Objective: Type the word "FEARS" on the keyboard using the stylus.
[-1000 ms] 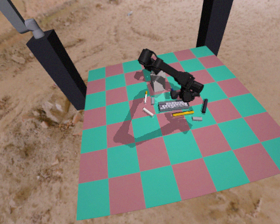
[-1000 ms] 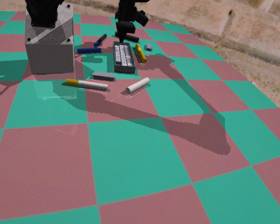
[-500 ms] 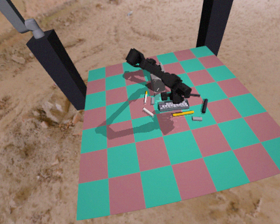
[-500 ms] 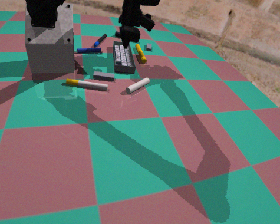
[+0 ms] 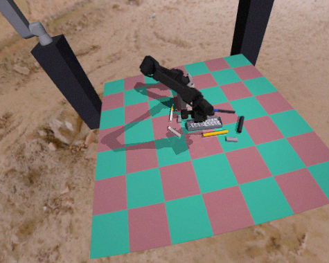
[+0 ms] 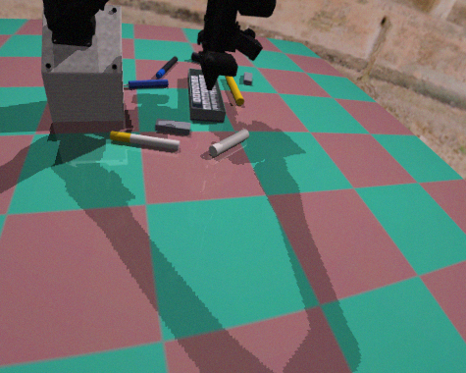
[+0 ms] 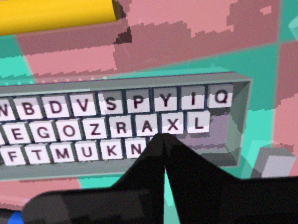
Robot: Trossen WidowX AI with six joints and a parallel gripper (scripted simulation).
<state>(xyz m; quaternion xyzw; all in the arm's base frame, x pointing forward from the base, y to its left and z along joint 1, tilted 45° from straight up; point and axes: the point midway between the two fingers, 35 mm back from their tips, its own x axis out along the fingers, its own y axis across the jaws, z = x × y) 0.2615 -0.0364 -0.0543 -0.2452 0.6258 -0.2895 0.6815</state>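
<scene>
The blue stylus is 16 cm behind my gripper tip, 8 cm to the left of it and 3 cm below it. The rest, counted from my gripper tip: yellow pen: 9 cm ahead, 9 cm to the left, 3 cm below; blue-tipped dark pen: 9 cm behind, 18 cm to the left, 3 cm below; white-and-yellow pen: 15 cm behind, 14 cm to the right, 3 cm below.
</scene>
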